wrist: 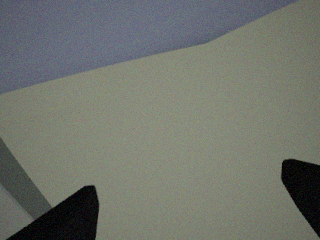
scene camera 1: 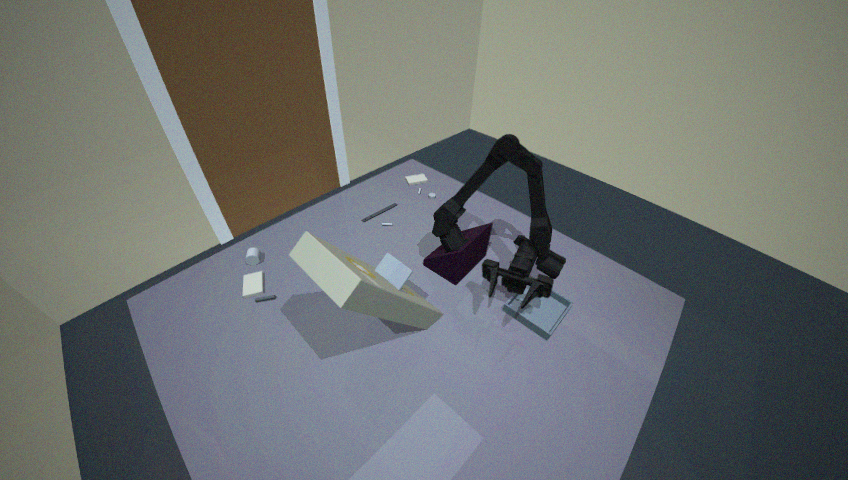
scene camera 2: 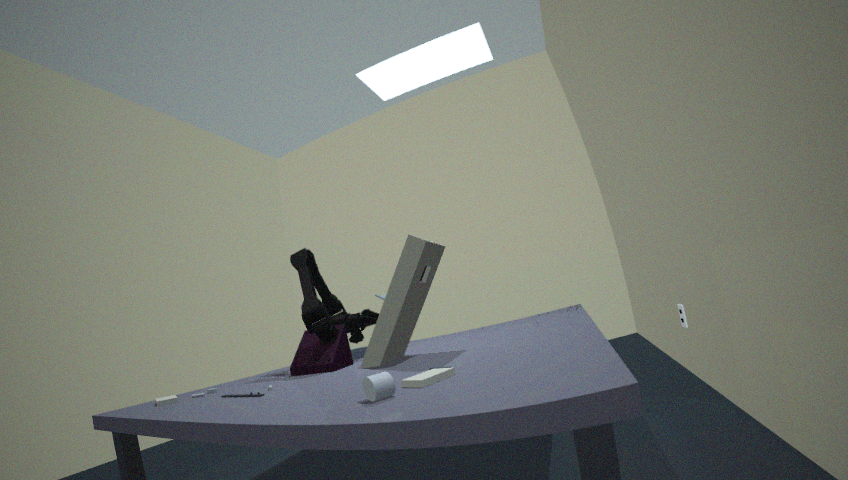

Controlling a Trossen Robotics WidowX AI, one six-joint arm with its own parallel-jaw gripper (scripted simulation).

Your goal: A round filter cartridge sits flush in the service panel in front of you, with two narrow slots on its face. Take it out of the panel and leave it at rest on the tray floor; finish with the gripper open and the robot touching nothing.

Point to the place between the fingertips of the gripper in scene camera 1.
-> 505, 302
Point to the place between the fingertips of the gripper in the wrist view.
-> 191, 183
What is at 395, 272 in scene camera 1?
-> A grey shelf.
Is the gripper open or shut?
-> Open.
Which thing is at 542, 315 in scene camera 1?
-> A tray.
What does the gripper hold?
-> Nothing.
